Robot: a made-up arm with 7 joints. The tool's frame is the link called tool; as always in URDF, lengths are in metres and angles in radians. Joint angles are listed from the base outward.
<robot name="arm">
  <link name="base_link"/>
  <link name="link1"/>
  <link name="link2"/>
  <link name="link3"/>
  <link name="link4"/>
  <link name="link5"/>
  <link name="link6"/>
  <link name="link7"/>
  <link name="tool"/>
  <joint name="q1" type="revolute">
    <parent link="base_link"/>
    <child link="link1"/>
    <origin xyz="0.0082 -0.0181 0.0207" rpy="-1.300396 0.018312 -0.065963"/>
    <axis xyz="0 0 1"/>
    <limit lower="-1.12" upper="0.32"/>
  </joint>
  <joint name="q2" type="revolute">
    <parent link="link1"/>
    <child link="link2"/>
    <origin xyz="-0.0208 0.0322 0.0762" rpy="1.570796 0 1.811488"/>
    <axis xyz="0 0 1"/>
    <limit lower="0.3" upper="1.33"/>
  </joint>
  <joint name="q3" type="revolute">
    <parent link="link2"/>
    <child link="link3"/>
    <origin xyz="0.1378 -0.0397 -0.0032" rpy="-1.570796 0 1.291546"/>
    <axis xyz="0 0 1"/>
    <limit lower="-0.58" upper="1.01"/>
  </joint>
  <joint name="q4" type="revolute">
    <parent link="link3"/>
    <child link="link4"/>
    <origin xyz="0.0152 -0.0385 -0.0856" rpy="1.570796 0 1.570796"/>
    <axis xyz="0 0 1"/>
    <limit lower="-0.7" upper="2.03"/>
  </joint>
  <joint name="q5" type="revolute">
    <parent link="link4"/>
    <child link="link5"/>
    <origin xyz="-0.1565 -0.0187 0.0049" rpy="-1.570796 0 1.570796"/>
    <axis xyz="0 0 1"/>
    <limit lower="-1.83" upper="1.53"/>
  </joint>
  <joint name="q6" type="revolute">
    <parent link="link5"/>
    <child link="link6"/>
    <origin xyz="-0.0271 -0.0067 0.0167" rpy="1.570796 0 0"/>
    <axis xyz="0 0 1"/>
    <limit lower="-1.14" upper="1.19"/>
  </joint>
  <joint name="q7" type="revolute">
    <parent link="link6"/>
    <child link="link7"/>
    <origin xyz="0.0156 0.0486 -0.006" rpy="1.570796 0 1.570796"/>
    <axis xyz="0 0 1"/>
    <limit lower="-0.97" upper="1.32"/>
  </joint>
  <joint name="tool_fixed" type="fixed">
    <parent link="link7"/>
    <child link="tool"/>
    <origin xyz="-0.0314 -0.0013 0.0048" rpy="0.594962 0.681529 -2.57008"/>
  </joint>
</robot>
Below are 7 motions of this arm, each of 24 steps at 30 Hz.
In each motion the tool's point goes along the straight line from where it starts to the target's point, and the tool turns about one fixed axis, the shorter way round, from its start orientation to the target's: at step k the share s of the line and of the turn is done. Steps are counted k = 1, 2, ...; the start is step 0. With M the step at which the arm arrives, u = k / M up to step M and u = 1 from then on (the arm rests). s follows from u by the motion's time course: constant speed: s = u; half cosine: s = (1 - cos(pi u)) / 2; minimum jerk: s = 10 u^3 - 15 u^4 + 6 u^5.
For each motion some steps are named. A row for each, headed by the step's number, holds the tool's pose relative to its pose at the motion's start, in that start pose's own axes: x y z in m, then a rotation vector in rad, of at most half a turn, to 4 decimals.
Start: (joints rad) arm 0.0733 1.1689 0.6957 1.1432 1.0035 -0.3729 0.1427
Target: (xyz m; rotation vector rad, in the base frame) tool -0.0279 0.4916 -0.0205 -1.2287 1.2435 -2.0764
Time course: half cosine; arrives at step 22
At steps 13, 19, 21, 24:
13: 0.0227 -0.0448 -0.0128 0.2300 -0.5870 -0.1789
19: 0.0339 -0.0668 -0.0191 0.3426 -0.8746 -0.2666
21: 0.0353 -0.0696 -0.0199 0.3570 -0.9113 -0.2777
24: 0.0355 -0.0700 -0.0200 0.3588 -0.9160 -0.2792

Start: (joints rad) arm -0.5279 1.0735 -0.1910 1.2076 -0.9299 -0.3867 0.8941
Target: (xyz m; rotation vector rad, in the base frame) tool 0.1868 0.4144 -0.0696 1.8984 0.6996 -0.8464
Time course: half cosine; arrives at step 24
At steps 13, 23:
13: -0.0573 -0.0014 0.0158 0.3610 0.3681 0.1485
23: -0.1010 -0.0025 0.0279 0.6359 0.6484 0.2617

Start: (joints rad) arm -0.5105 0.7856 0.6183 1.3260 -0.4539 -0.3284 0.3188
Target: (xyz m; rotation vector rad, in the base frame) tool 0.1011 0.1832 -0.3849 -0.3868 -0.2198 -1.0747
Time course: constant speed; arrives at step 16
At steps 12, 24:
12: 0.1713 -0.0743 0.0015 -0.4151 -0.6848 0.3128
24: 0.2284 -0.0991 0.0020 -0.5535 -0.9131 0.4170

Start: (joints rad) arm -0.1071 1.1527 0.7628 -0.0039 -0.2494 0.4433 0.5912
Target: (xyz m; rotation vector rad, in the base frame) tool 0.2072 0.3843 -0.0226 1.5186 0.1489 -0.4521
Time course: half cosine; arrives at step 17
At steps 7, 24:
7: 0.0164 0.0060 -0.0116 -0.0045 0.0492 0.4169
24: 0.0452 0.0165 -0.0321 -0.0125 0.1353 1.1480

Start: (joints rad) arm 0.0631 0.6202 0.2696 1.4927 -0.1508 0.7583 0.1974
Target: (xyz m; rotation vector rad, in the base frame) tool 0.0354 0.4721 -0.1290 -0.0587 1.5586 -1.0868
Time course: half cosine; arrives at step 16
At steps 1, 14, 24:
1: -0.0004 -0.0018 0.0020 0.0023 0.0087 0.0096
14: -0.0421 -0.1808 0.1957 0.2266 0.8758 0.9579
24: -0.0438 -0.1880 0.2035 0.2356 0.9105 0.9958

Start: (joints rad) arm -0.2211 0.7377 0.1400 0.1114 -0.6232 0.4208 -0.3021
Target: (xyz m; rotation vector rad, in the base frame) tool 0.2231 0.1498 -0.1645 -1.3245 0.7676 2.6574
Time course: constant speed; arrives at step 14
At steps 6, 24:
6: 0.0169 0.0537 -0.0072 0.1411 0.2140 -0.1511
24: 0.0394 0.1254 -0.0168 0.3293 0.4994 -0.3525

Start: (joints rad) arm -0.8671 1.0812 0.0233 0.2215 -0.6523 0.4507 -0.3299
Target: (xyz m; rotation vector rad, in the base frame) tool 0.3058 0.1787 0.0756 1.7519 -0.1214 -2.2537
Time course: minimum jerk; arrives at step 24
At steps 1, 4, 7, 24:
1: 0.0000 0.0001 0.0000 -0.0001 0.0004 0.0001
4: 0.0000 0.0039 0.0014 -0.0042 0.0192 0.0067
7: -0.0001 0.0166 0.0060 -0.0181 0.0825 0.0287
24: -0.0010 0.1092 0.0391 -0.1187 0.5421 0.1888

